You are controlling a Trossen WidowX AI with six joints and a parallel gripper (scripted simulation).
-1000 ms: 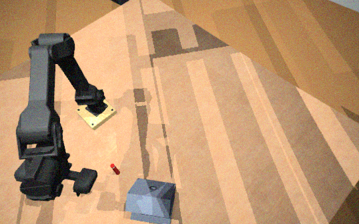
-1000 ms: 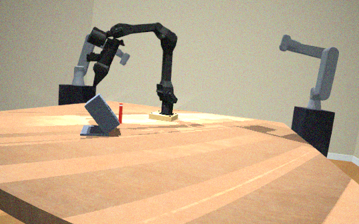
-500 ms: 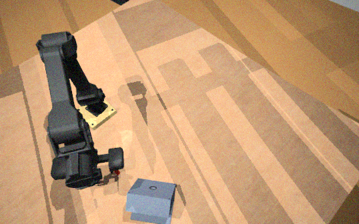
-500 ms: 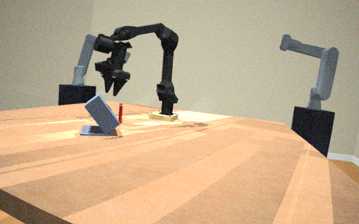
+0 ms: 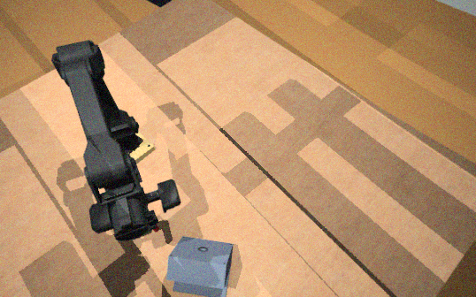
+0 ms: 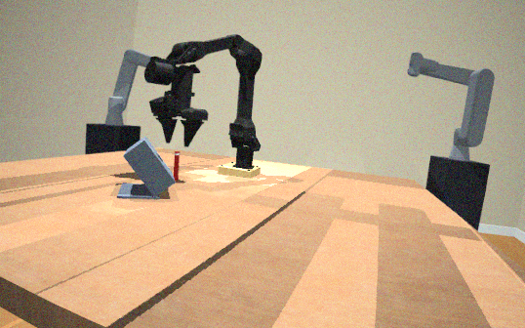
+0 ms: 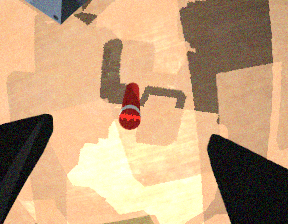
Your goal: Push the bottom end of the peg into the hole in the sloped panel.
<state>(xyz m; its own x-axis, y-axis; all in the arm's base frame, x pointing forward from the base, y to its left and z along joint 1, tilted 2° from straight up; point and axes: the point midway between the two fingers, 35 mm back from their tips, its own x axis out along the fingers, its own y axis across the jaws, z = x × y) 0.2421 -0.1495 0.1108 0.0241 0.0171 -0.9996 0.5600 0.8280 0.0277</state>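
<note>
The peg lies 4 cm below my gripper tip. The rest, counted from my gripper tip: sloped panel (17 cm ahead, 4 cm below); then panel foot (18 cm ahead, 10 cm below, 1 cm to the right).
</note>
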